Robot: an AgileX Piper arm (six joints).
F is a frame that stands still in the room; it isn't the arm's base.
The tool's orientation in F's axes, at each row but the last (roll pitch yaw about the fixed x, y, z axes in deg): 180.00 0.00 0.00; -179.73 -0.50 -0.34; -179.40 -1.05 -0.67; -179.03 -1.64 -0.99; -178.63 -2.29 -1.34; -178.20 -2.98 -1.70; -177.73 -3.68 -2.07; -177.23 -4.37 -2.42; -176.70 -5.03 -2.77; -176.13 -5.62 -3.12
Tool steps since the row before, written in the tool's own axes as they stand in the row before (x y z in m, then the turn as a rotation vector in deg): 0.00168 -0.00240 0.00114 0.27 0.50 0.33; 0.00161 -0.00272 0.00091 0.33 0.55 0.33; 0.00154 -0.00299 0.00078 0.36 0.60 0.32; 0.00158 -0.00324 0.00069 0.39 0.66 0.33; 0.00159 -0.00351 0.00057 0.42 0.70 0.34; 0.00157 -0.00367 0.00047 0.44 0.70 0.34; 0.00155 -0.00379 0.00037 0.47 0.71 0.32; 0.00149 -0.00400 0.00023 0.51 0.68 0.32; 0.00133 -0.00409 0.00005 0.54 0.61 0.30; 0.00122 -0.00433 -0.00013 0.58 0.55 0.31
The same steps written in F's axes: 0.00168 0.00240 -0.00114 0.27 -0.50 -0.33; 0.00163 0.00271 -0.00088 0.33 -0.55 -0.33; 0.00159 0.00298 -0.00072 0.36 -0.60 -0.32; 0.00165 0.00322 -0.00059 0.39 -0.66 -0.33; 0.00169 0.00348 -0.00042 0.42 -0.70 -0.34; 0.00169 0.00363 -0.00027 0.44 -0.70 -0.34; 0.00170 0.00374 -0.00012 0.47 -0.71 -0.32; 0.00166 0.00394 0.00008 0.51 -0.69 -0.31; 0.00150 0.00402 0.00030 0.54 -0.62 -0.29; 0.00141 0.00424 0.00054 0.58 -0.56 -0.29
